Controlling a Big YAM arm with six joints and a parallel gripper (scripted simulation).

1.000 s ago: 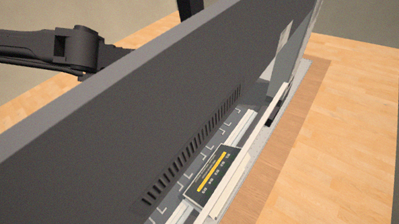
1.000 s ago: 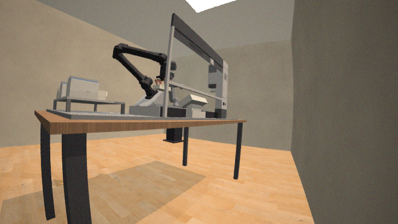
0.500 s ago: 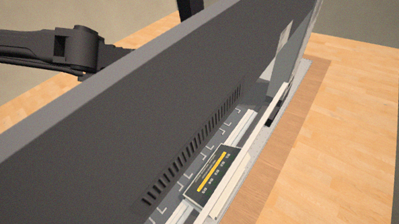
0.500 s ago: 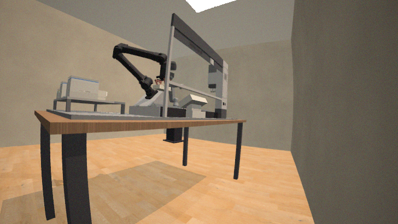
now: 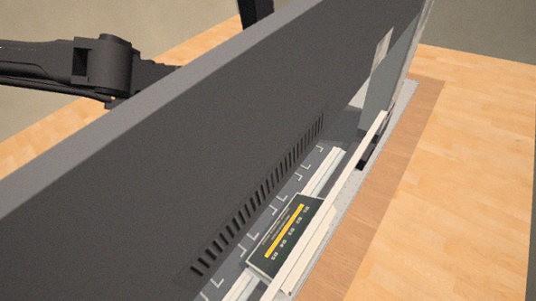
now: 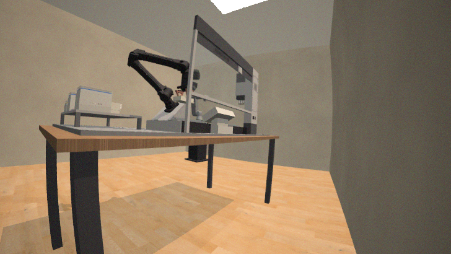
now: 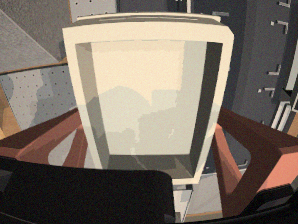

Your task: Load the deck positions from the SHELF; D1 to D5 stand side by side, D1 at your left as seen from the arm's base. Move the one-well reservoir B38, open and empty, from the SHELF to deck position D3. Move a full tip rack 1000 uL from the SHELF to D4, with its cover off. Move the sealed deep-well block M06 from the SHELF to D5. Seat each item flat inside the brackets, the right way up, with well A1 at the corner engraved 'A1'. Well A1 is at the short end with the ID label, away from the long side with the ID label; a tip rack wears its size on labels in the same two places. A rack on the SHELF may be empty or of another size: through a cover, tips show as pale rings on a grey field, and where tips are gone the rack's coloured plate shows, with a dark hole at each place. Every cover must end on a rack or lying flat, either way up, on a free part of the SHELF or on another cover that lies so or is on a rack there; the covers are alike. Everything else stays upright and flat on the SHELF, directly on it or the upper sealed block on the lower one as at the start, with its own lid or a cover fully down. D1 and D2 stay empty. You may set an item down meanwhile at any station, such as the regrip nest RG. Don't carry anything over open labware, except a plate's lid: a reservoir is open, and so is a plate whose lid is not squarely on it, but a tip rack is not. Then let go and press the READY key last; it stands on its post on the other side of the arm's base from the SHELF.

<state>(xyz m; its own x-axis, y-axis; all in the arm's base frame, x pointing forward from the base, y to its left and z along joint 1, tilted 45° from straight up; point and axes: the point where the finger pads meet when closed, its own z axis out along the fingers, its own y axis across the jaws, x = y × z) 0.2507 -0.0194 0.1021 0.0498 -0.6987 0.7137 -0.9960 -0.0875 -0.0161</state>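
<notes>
The rg label lies 21 cm below my hand. Also, from my hand: regrip nest rg 22 cm below; green key 18 cm behind, 37 cm to the left, 14 cm below; cream one-well reservoir 1 cm below.
</notes>
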